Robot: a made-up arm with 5 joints. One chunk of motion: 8 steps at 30 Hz.
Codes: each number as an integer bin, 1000 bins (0 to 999) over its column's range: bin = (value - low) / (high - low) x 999, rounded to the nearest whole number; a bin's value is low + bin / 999 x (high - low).
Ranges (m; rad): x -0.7..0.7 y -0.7..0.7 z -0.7..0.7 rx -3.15..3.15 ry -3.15..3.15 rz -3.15..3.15
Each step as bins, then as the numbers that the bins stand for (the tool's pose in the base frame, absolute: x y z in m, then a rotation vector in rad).
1 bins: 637 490 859 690 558 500
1 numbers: 0.1927 -0.0133 0.5038 1.2014 0.3689 0.0032
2 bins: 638 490 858 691 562 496
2 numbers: 0.1941 -0.0133 0.5024 1.2077 0.3941 -0.0221
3 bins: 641 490 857 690 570 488
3 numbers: 0.1983 -0.0133 0.5010 1.2014 0.4446 -0.0725
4 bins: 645 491 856 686 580 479
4 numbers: 0.2039 -0.0119 0.4996 1.1761 0.5077 -0.1293
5 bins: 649 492 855 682 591 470
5 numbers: 0.2095 -0.0105 0.4982 1.1509 0.5770 -0.1860
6 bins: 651 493 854 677 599 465
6 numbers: 0.2123 -0.0091 0.4968 1.1194 0.6275 -0.2176
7 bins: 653 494 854 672 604 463
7 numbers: 0.2151 -0.0077 0.4968 1.0878 0.6590 -0.2302
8 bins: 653 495 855 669 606 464
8 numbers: 0.2151 -0.0063 0.4982 1.0689 0.6716 -0.2239
